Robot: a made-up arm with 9 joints.
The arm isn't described. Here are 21 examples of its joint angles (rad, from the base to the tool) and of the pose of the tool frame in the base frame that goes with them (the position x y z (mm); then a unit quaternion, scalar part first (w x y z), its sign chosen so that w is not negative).
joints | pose
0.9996 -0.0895 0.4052 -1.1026 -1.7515 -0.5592 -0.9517 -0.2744 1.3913 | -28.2 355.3 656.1 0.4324 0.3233 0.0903 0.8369
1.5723 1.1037 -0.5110 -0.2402 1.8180 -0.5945 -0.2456 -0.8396 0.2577 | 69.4 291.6 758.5 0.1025 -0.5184 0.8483 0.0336
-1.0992 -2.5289 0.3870 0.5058 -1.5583 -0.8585 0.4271 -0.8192 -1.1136 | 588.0 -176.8 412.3 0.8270 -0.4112 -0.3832 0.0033
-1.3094 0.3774 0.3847 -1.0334 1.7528 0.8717 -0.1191 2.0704 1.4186 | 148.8 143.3 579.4 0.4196 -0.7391 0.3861 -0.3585
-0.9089 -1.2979 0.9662 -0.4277 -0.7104 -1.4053 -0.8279 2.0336 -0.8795 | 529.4 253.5 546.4 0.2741 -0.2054 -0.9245 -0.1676
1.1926 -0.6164 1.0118 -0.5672 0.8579 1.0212 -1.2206 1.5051 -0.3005 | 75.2 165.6 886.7 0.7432 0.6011 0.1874 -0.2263
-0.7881 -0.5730 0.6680 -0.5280 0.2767 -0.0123 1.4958 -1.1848 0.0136 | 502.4 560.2 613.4 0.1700 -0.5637 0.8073 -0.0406
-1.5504 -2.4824 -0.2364 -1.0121 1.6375 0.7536 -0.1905 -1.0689 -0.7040 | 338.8 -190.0 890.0 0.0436 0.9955 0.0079 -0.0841
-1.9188 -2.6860 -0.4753 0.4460 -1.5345 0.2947 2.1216 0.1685 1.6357 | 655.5 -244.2 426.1 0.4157 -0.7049 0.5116 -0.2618
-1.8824 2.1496 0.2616 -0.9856 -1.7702 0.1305 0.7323 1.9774 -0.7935 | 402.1 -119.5 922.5 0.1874 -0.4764 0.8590 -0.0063
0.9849 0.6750 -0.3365 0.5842 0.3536 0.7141 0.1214 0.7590 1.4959 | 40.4 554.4 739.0 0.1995 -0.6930 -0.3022 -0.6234
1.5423 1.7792 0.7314 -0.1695 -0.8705 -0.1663 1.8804 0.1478 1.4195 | -70.6 210.9 2.6 0.1138 0.5209 0.8289 -0.1693
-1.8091 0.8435 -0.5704 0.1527 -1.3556 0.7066 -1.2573 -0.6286 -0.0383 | 84.8 463.4 880.3 0.0627 0.9037 0.3263 -0.2700
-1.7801 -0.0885 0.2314 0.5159 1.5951 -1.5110 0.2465 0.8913 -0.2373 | 78.7 340.1 342.3 0.0403 -0.0391 -0.9984 0.0048
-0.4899 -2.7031 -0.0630 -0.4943 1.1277 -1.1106 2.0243 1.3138 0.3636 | 76.6 -458.5 1012.7 0.3762 0.0368 -0.6607 -0.6485
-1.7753 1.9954 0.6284 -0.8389 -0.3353 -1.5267 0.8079 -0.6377 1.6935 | 629.1 210.7 1144.2 0.3546 0.4138 -0.6148 0.5701
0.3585 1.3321 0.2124 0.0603 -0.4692 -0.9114 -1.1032 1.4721 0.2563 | -289.3 347.7 702.3 0.3242 0.9456 0.0217 0.0124
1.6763 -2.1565 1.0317 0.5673 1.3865 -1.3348 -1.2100 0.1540 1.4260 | -25.6 -360.5 496.2 0.6062 0.1512 0.6530 0.4281
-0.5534 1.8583 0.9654 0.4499 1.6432 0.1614 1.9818 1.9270 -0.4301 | 22.2 239.9 1238.8 0.4242 0.3010 -0.7036 0.4841
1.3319 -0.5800 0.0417 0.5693 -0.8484 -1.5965 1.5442 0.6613 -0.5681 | 167.8 348.7 1066.7 0.1725 0.2340 0.4336 0.8529
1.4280 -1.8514 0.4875 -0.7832 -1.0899 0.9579 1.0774 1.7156 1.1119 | 162.4 -379.6 991.1 0.3449 -0.1019 -0.6838 -0.6349
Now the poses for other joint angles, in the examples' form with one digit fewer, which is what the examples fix.
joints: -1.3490 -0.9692 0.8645 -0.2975 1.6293 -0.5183 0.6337 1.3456 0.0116
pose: 498 131 396 0.855 -0.328 0.384 -0.120
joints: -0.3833 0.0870 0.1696 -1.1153 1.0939 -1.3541 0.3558 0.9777 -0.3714
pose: 302 300 733 0.079 0.420 0.317 0.846
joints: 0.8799 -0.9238 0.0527 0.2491 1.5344 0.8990 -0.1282 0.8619 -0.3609
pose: 299 -65 841 0.340 0.558 0.628 -0.422
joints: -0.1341 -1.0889 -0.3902 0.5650 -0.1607 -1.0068 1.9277 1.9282 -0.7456
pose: 759 423 402 0.783 0.583 0.002 0.217
